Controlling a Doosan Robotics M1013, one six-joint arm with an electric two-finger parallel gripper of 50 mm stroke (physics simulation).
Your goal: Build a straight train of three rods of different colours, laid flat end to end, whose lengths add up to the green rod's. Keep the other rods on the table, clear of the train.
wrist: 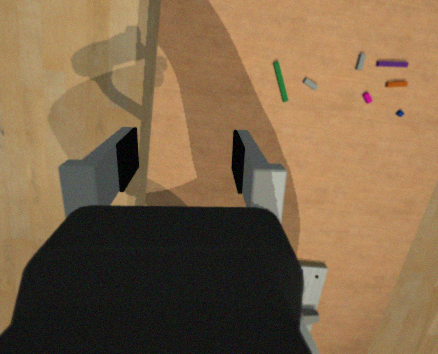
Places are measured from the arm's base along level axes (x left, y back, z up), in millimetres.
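Pixels of known places: gripper, fingertip midpoint: [185, 148].
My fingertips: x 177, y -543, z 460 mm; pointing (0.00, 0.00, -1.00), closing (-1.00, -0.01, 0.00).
For each thing: its top centre in the pictures, then the offset to it from my fingertips. Level surfaces: height alone.
- green rod, top centre: [281, 82] dx -164, dy -13, dz -485 mm
- short grey rod, top centre: [311, 84] dx -225, dy -11, dz -485 mm
- purple rod, top centre: [393, 64] dx -385, dy -56, dz -485 mm
- orange rod, top centre: [397, 84] dx -403, dy -18, dz -485 mm
- short magenta rod, top centre: [368, 98] dx -348, dy +11, dz -485 mm
- small dark blue piece, top centre: [401, 113] dx -425, dy +41, dz -485 mm
- wooden table, surface height: dz -496 mm
My gripper [185, 148] is open and empty, high above the table's left edge. The green rod [280, 81] lies up and to the right of the fingers, the longest rod in view. A short grey rod [310, 83] lies just right of it, apart. Another grey rod [360, 61] lies further right, near a purple rod [392, 64]. An orange rod [396, 84] lies below the purple one. A short magenta rod [367, 97] and a small dark blue piece [400, 113] lie lower. All lie apart from one another.
The wooden table [350, 190] ends at a long edge left of centre, with a lighter floor [30, 200] beyond. The robot's grey base plate [314, 285] shows at the lower right, partly hidden by the black gripper body. Arm shadows cross the table.
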